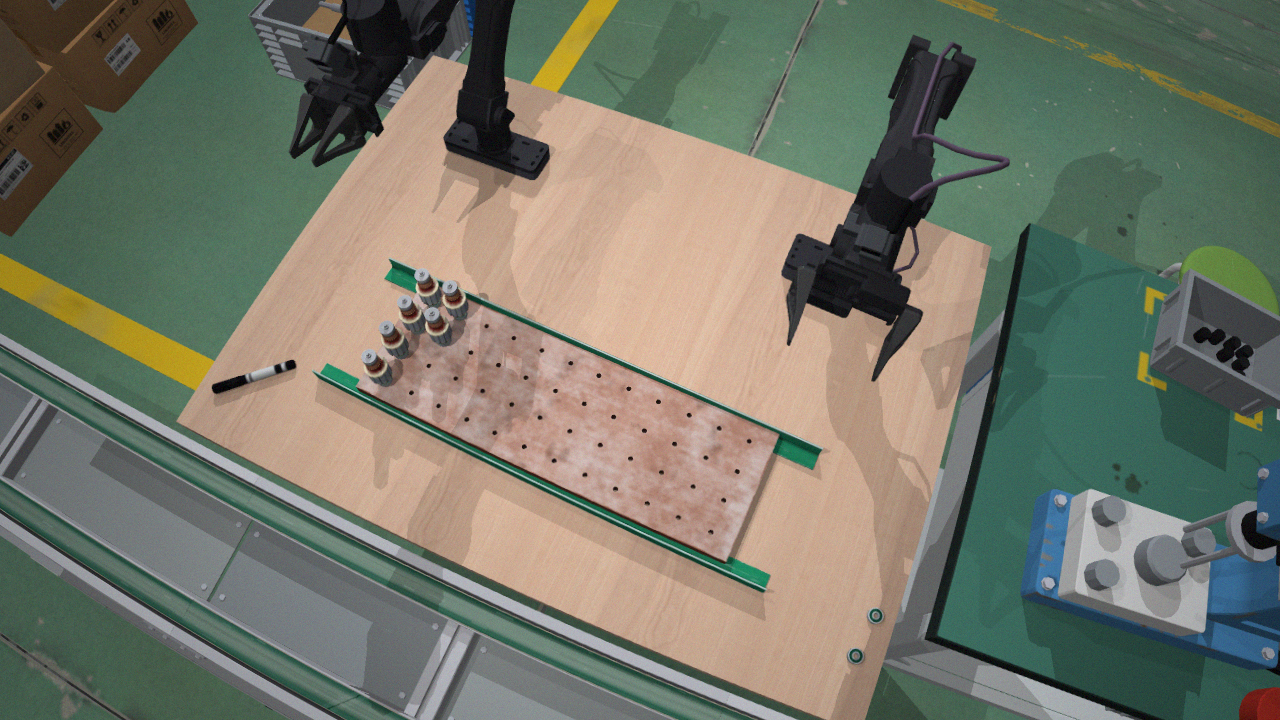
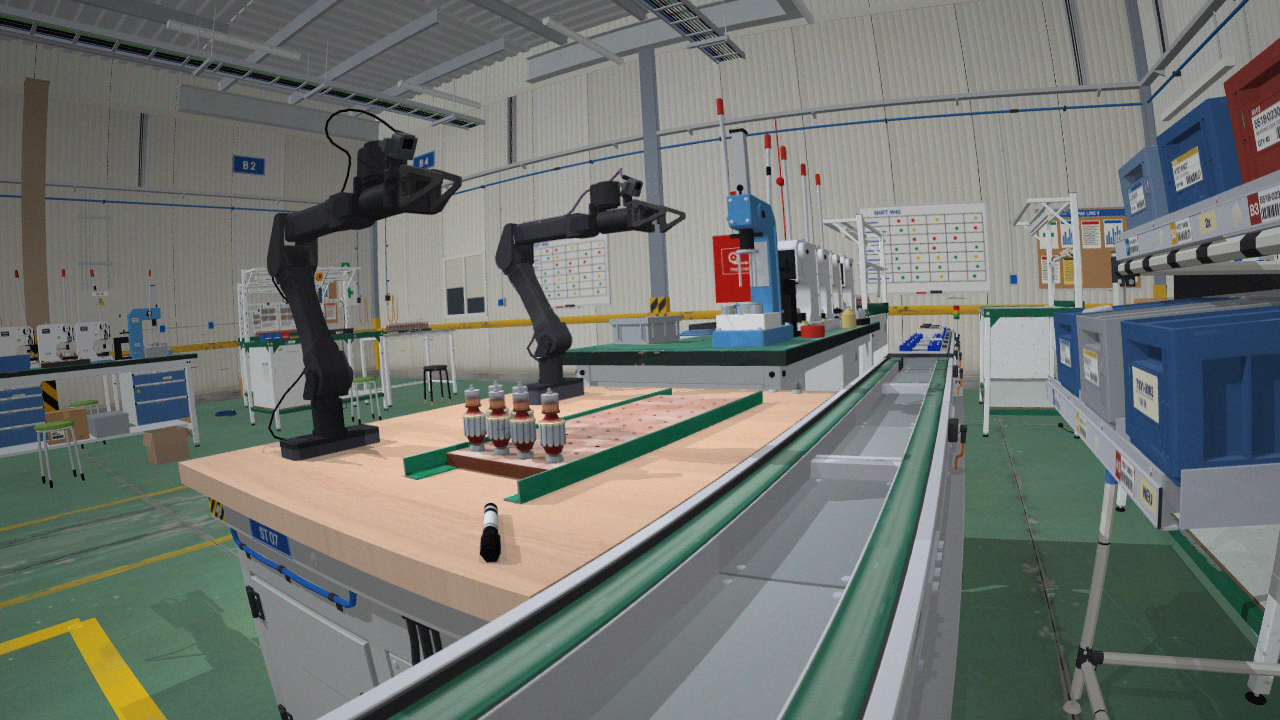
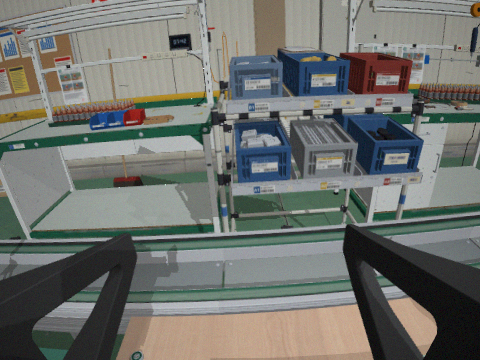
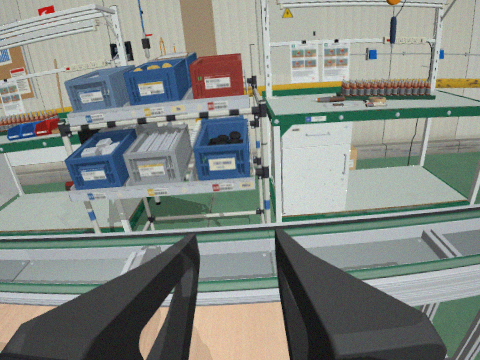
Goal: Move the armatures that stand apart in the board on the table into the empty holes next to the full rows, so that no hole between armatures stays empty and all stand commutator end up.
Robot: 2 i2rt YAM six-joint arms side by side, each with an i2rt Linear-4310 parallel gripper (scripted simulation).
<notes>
In view: the left gripper [image 1: 831, 361], the right gripper [image 1: 302, 159], a board [image 1: 473, 390], a marker [image 2: 490, 547], an armature [image 1: 456, 304], an armature [image 1: 437, 326], an armature [image 2: 552, 433], an armature [image 2: 523, 428], an armature [image 2: 474, 421] and a rail [image 1: 745, 574].
The board also shows in image 2 [image 2: 585, 435]. The marker also shows in image 1 [image 1: 238, 381]. The left gripper shows as well in image 2 [image 2: 675, 213] and in image 3 [image 3: 237, 241]. Image 3 misses the board: it is out of frame. Image 4 misses the board: it is out of frame.
</notes>
